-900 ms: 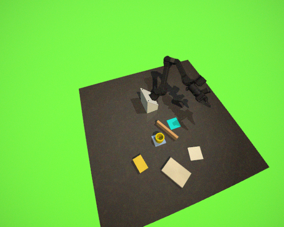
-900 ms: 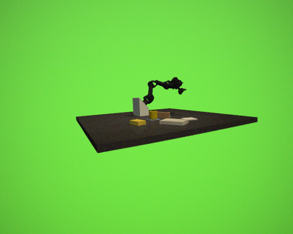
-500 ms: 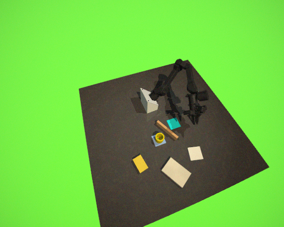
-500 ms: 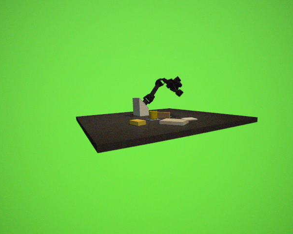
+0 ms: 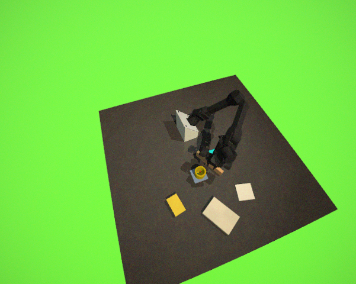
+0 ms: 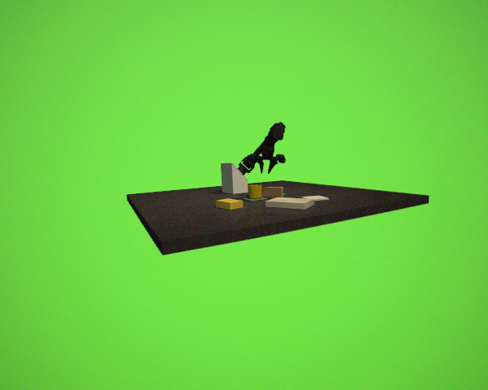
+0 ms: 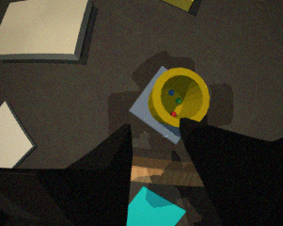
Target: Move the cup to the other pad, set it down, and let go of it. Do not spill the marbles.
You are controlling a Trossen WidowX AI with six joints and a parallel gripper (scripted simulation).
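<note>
The yellow cup lies 100 mm below my gripper tip, 50 mm to the right of it and 30 mm behind it. Round my gripper tip: wooden bar: 110 mm below, 60 mm behind, 50 mm to the left; light blue pad: 140 mm below, 50 mm to the right, 30 mm behind; cyan pad: 140 mm to the left, 140 mm below, 90 mm behind.
</note>
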